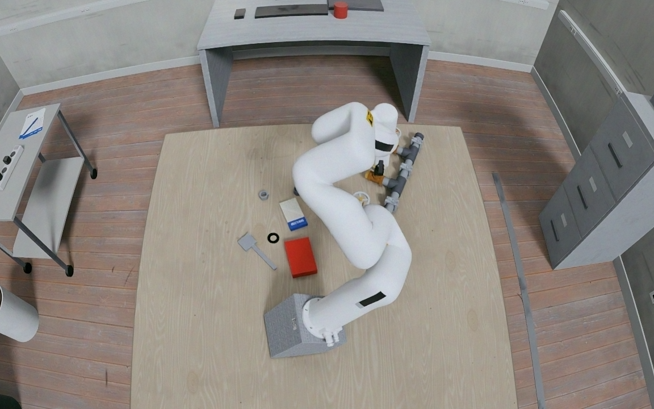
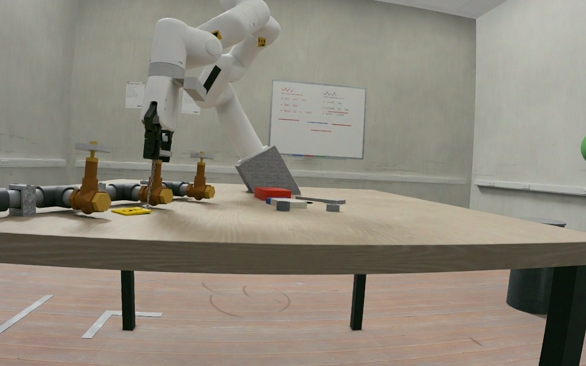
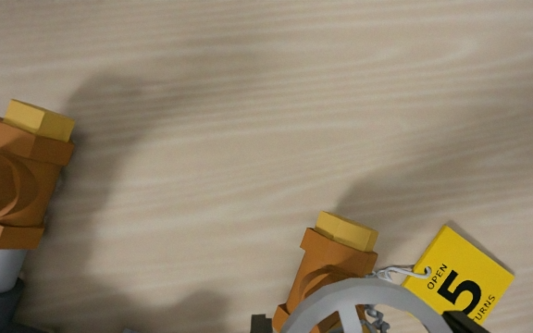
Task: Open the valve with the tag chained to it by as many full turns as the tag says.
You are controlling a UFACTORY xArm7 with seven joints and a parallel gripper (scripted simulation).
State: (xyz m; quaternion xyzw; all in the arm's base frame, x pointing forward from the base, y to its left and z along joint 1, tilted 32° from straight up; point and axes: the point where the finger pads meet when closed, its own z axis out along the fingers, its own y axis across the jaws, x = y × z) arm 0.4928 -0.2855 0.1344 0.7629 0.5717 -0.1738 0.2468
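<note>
Right now my hand is 8 cm short of the yellow tag, 3 cm to the left of it and 11 cm above it. Round my hand: blue-and-white box (7 cm behind, 31 cm to the left, 11 cm below); then red block (24 cm behind, 32 cm to the left, 10 cm below); then grey nut (3 cm ahead, 40 cm to the left, 11 cm below).
</note>
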